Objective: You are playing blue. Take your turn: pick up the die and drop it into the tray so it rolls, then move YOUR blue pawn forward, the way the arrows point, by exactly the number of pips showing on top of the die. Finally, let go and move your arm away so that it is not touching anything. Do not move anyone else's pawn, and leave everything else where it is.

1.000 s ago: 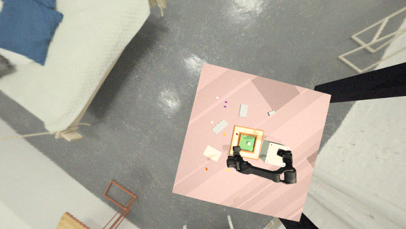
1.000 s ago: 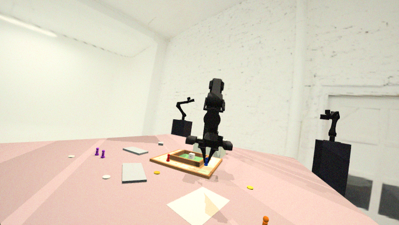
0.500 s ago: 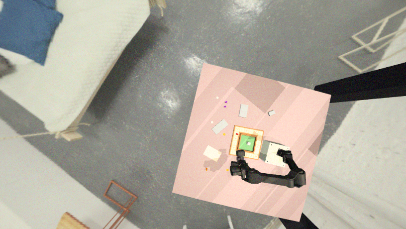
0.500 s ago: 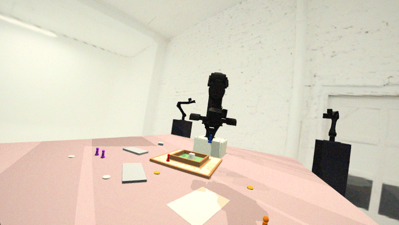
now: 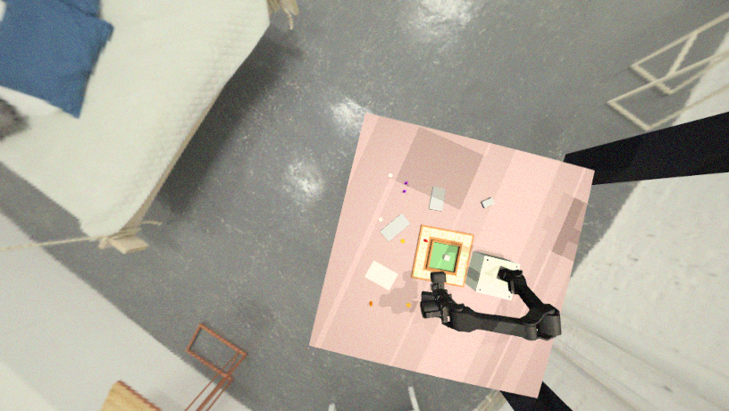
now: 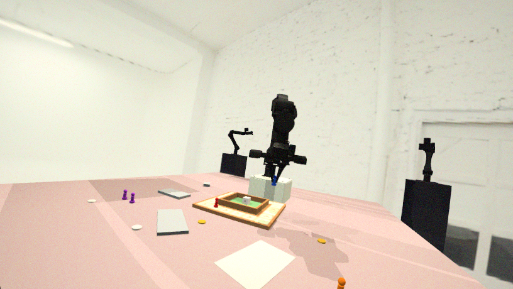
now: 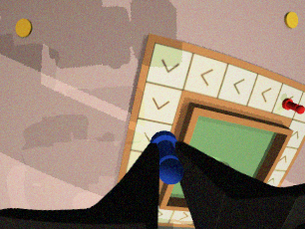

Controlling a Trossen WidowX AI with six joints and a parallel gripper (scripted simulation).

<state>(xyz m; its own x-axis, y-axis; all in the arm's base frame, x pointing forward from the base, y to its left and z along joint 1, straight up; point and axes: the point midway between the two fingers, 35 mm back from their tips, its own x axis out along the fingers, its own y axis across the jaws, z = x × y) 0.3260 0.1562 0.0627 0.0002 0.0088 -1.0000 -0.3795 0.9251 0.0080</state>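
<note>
The white die is 13 cm to the right of my gripper tip, 11 cm below it and 7 cm behind it. Round my gripper tip: red pawn 18 cm to the right, 11 cm below, 6 cm ahead; cream sheet 22 cm ahead, 13 cm below, 7 cm to the left; blue pawn 1 cm above.
</note>
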